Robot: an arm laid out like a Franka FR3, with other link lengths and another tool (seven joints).
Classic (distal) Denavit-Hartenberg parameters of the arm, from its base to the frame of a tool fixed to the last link. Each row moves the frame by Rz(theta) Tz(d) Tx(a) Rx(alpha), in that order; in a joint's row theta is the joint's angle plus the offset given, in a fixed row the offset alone. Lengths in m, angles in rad.
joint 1: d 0.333, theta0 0, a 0, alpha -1.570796
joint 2: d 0, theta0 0, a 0, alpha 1.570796
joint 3: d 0.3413, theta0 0, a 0.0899, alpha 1.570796
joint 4: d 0, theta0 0, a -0.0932, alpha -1.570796
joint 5: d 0.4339, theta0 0, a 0, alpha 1.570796
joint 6: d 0, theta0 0, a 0.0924, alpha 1.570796
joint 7: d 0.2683, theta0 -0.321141, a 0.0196, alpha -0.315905
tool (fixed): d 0.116, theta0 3.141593, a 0, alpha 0
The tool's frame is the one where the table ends.
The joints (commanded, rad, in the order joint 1, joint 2, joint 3, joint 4, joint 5, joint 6, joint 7), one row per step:
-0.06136, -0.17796, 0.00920, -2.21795, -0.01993, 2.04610, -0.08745
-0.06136, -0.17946, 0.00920, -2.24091, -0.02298, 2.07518, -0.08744
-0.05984, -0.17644, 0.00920, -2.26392, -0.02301, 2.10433, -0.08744
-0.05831, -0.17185, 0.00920, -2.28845, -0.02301, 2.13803, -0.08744
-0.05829, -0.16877, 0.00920, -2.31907, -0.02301, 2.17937, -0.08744
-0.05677, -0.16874, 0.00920, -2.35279, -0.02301, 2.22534, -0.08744
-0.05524, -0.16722, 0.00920, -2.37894, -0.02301, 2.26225, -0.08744
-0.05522, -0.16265, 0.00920, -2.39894, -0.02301, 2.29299, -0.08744
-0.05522, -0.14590, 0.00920, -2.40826, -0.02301, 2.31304, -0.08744
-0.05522, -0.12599, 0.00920, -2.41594, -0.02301, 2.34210, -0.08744
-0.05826, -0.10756, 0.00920, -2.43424, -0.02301, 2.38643, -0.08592
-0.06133, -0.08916, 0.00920, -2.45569, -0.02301, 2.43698, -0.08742
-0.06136, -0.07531, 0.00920, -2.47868, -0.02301, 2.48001, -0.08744
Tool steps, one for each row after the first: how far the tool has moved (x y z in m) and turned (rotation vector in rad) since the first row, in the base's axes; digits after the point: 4 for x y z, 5 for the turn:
-0.0002, -0.0007, -0.0081, -0.00283, -0.00747, 0.00196
-0.0011, 0.0005, -0.0188, -0.00266, -0.01060, 0.00409
-0.0017, 0.0016, -0.0306, -0.00245, -0.01519, 0.00629
-0.0029, 0.0020, -0.0438, -0.00231, -0.02284, 0.00712
-0.0038, 0.0032, -0.0560, -0.00232, -0.03506, 0.00952
-0.0047, 0.0044, -0.0660, -0.00225, -0.04431, 0.01175
-0.0054, 0.0047, -0.0751, -0.00208, -0.05048, 0.01233
-0.0070, 0.0050, -0.0869, -0.00132, -0.04449, 0.01270
-0.0052, 0.0052, -0.0984, -0.00077, -0.04598, 0.01322
-0.0043, 0.0037, -0.1123, -0.00033, -0.05364, 0.00943
-0.0035, 0.0024, -0.1267, -0.00006, -0.06433, 0.00870
-0.0056, 0.0029, -0.1401, 0.00046, -0.07055, 0.00937

